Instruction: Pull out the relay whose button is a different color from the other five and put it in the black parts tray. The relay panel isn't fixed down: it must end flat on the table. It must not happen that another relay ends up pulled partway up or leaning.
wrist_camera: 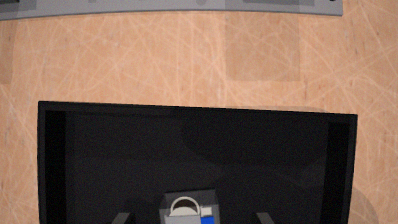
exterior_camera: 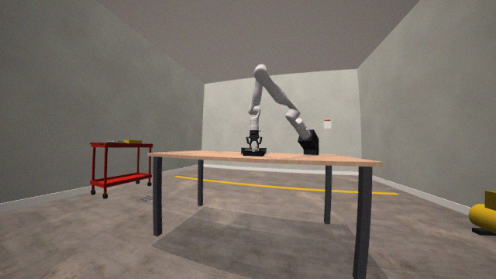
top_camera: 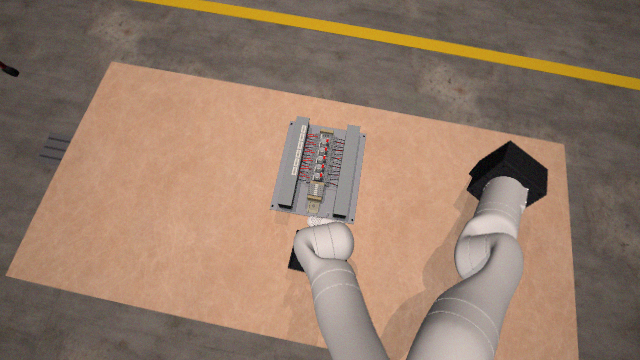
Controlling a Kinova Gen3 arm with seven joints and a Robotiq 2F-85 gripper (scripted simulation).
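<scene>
Now: the dark relay 4 cm below my hand. From my hand the other things lie so: grey relay panel 24 cm to the right, 14 cm ahead, 4 cm below; black parts tray 5 cm below.
</scene>
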